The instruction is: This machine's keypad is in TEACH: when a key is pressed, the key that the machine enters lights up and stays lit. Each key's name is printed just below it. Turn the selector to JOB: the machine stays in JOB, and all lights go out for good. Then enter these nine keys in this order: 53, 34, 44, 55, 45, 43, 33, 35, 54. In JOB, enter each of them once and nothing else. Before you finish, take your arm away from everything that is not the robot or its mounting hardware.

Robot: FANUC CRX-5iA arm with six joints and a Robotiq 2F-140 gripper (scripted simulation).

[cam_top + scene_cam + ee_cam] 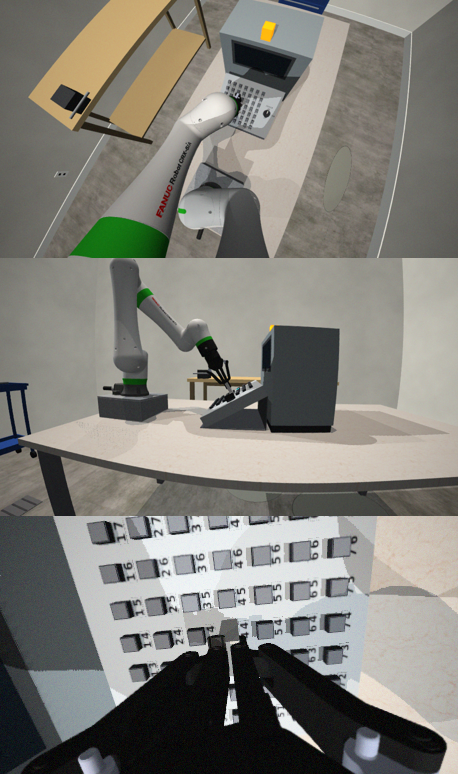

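Right now the black selector knob is 160 mm to the right of my hand and 10 mm below it. Round my hand: sloped keypad 30 mm ahead, 50 mm to the right, 60 mm below.
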